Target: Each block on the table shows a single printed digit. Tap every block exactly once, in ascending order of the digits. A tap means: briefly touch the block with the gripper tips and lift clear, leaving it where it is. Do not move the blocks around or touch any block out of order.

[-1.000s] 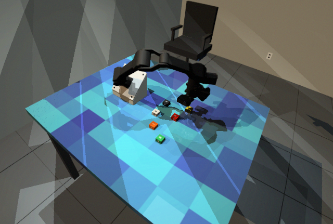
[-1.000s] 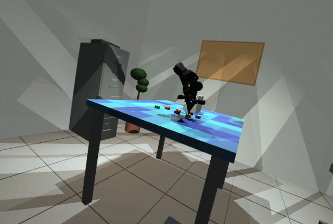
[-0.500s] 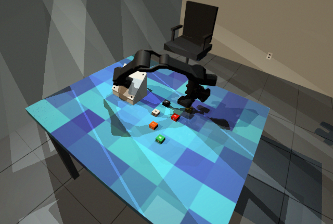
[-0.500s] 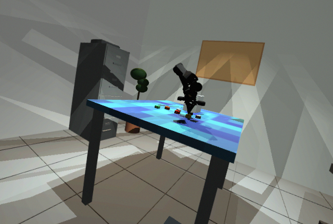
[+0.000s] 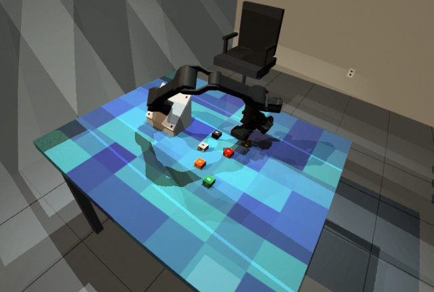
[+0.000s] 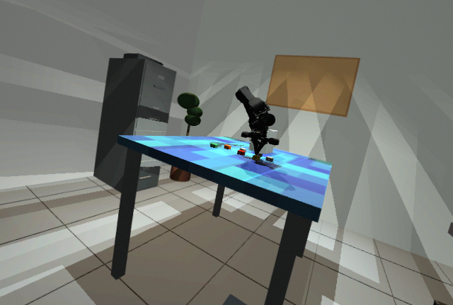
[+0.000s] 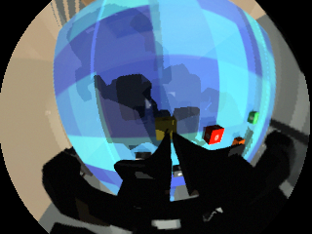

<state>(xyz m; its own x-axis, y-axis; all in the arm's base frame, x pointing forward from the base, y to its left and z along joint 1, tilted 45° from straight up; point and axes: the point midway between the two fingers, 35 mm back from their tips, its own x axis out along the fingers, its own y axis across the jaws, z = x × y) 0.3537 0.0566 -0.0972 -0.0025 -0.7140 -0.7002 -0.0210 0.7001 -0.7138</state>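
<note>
Right now the yellow block is 1 cm to the left of my gripper tip and 2 cm below it. Round my gripper tip: black block: 12 cm behind, 3 cm to the right, 1 cm below; then red block: 2 cm behind, 9 cm to the right, 1 cm below; then grey block: 7 cm behind, 5 cm to the left, 1 cm below.
</note>
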